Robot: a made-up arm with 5 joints. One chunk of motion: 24 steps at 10 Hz.
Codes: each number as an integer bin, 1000 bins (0 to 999) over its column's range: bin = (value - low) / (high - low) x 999, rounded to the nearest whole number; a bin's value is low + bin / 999 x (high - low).
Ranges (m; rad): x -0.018..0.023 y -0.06..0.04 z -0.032..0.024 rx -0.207..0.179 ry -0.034..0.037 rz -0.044..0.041
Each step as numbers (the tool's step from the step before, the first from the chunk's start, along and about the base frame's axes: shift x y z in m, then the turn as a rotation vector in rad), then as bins.
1 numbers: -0.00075 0.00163 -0.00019 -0.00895 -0.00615 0.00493
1 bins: 420 616 567 513 392 575
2 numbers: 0.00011 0.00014 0.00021 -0.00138 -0.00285 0.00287
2 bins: 441 601 575 532 438 551
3 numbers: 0.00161 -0.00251 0.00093 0.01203 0.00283 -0.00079
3 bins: 478 574 587 567 518 508
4 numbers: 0.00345 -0.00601 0.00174 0.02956 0.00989 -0.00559
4 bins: 523 539 602 612 618 451
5 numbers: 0.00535 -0.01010 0.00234 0.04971 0.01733 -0.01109
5 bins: 569 499 613 664 722 387
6 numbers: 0.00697 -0.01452 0.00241 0.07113 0.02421 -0.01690
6 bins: 608 454 614 720 819 319
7 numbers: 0.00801 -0.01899 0.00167 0.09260 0.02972 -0.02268
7 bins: 634 410 601 775 897 251
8 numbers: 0.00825 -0.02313 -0.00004 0.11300 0.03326 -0.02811
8 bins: 640 368 570 828 946 187
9 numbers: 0.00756 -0.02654 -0.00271 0.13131 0.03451 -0.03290
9 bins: 623 334 523 876 964 130
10 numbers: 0.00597 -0.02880 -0.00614 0.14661 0.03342 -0.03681
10 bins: 584 312 461 915 949 85
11 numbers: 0.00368 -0.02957 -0.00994 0.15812 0.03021 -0.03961
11 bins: 528 304 394 945 903 52
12 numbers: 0.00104 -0.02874 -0.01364 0.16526 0.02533 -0.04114
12 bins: 464 312 328 963 835 34
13 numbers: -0.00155 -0.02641 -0.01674 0.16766 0.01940 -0.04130
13 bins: 401 336 272 970 751 32
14 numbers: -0.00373 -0.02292 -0.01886 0.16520 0.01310 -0.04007
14 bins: 348 370 234 963 663 46
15 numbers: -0.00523 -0.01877 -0.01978 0.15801 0.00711 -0.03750
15 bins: 311 412 218 945 578 76
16 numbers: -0.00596 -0.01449 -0.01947 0.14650 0.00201 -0.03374
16 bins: 293 455 224 915 507 121
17 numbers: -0.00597 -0.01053 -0.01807 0.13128 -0.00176 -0.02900
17 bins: 293 494 249 875 454 176
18 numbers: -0.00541 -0.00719 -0.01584 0.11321 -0.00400 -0.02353
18 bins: 307 528 288 829 422 241
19 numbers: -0.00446 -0.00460 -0.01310 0.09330 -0.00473 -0.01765
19 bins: 330 553 337 777 412 310
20 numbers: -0.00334 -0.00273 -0.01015 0.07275 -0.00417 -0.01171
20 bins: 357 572 390 724 420 380
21 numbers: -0.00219 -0.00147 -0.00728 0.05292 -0.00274 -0.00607
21 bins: 385 585 441 673 440 446
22 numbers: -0.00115 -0.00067 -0.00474 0.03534 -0.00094 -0.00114
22 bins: 411 593 486 627 465 504
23 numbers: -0.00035 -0.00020 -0.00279 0.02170 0.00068 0.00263
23 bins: 430 597 521 592 488 548
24 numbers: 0.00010 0.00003 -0.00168 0.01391 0.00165 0.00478
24 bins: 441 600 541 572 502 573
